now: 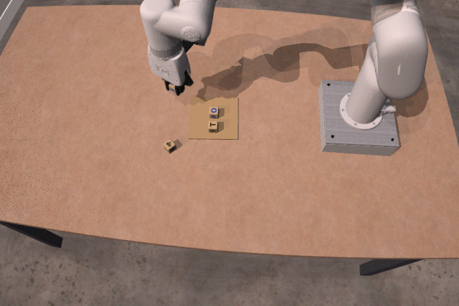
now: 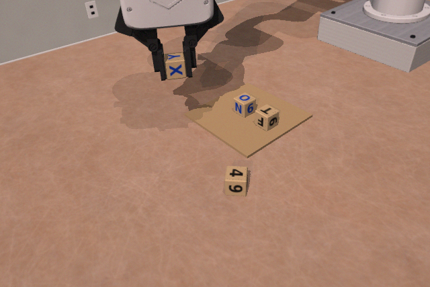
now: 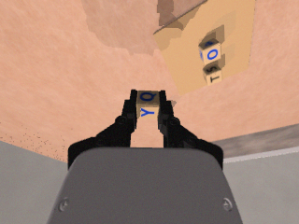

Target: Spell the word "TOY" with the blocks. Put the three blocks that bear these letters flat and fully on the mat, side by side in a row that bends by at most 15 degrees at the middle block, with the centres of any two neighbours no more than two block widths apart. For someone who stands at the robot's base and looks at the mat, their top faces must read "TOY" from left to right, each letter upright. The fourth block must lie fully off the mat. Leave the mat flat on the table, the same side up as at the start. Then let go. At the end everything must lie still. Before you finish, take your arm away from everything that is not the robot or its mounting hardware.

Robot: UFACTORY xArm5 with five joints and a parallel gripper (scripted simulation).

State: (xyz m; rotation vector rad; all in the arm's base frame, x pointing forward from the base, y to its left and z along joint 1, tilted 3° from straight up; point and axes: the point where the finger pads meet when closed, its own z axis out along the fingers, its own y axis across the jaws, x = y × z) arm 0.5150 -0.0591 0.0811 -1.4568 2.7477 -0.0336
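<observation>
My hand is 100 mm past the O block, 100 mm above it and 30 mm to the right of it. From my hand the other things lie so: tan mat (120 mm below, 100 mm behind, 30 mm to the left); T block (100 mm below, 100 mm behind, 70 mm to the left).
</observation>
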